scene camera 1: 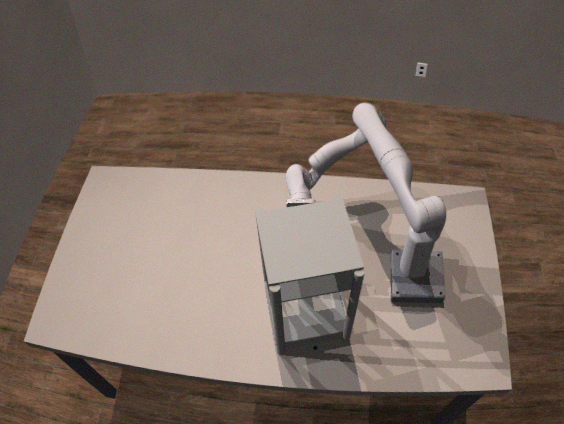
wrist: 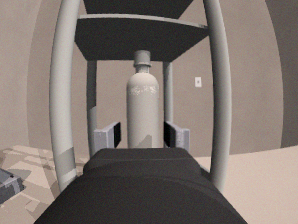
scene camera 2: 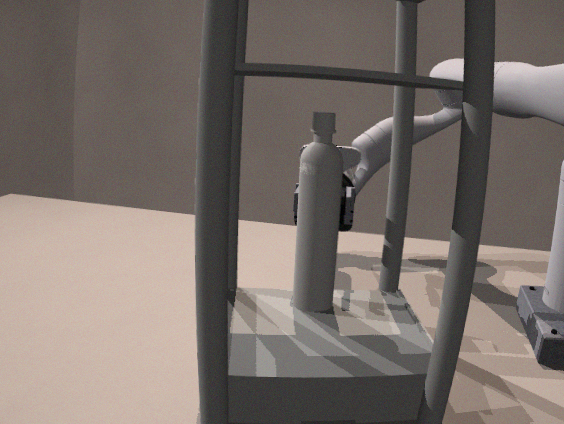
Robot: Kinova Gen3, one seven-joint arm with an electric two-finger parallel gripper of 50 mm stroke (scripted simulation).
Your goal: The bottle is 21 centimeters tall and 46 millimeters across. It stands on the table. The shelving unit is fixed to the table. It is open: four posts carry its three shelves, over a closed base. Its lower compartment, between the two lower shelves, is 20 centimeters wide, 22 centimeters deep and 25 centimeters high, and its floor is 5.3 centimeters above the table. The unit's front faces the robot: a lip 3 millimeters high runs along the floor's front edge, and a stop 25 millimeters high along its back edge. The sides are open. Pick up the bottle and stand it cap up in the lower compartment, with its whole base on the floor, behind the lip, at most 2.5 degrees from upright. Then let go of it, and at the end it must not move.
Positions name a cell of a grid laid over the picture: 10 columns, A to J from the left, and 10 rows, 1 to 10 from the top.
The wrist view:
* my gripper: E6
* bottle: E5
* shelving unit: D2
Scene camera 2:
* my gripper: F5
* bottle: F4
